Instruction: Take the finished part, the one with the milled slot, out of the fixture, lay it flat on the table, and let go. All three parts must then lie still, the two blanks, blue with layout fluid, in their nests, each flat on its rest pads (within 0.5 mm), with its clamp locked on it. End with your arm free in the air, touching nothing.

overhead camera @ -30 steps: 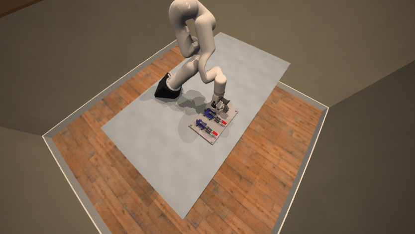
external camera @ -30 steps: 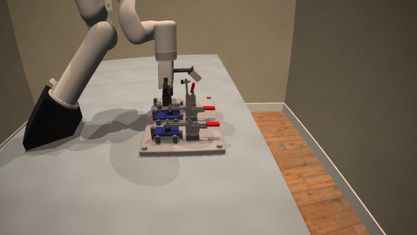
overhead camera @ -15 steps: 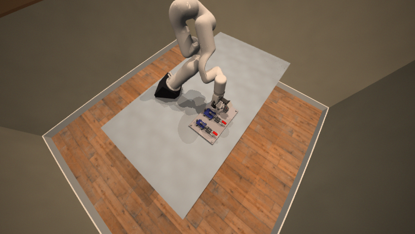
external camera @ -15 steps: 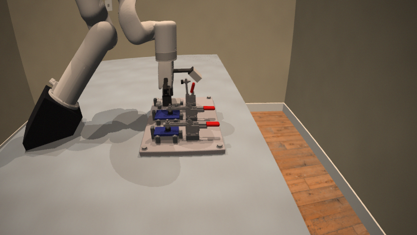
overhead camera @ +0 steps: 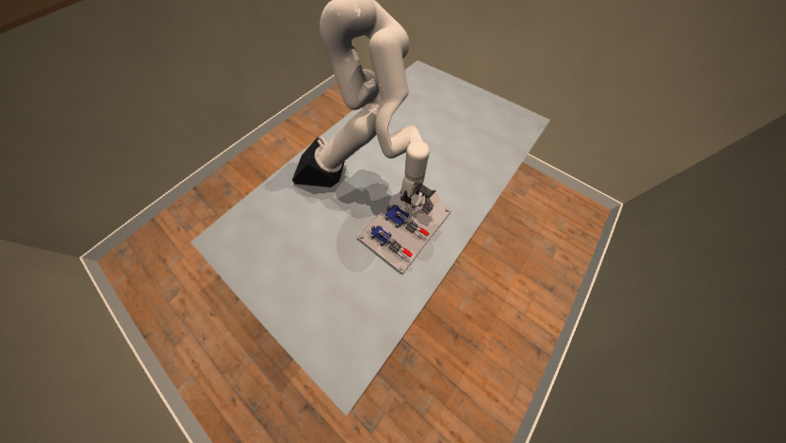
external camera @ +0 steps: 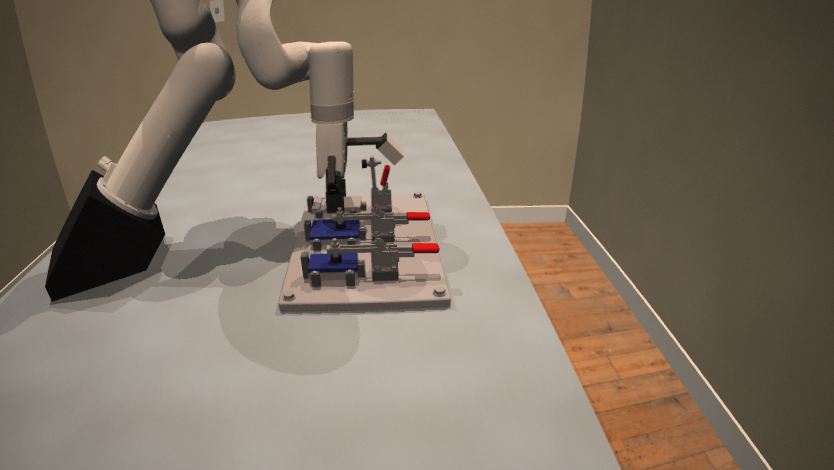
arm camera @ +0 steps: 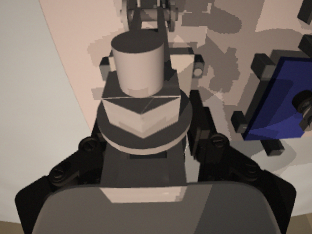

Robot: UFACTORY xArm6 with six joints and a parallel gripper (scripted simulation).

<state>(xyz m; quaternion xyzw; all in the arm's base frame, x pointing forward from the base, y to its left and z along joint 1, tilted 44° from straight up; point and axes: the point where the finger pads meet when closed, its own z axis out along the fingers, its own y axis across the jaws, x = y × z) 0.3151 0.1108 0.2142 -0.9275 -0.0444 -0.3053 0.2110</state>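
The finished part lies 2 cm below my hand and 1 cm behind it. From my hand the other things lie so: fixture plate 9 cm to the right, 8 cm ahead, 3 cm below.
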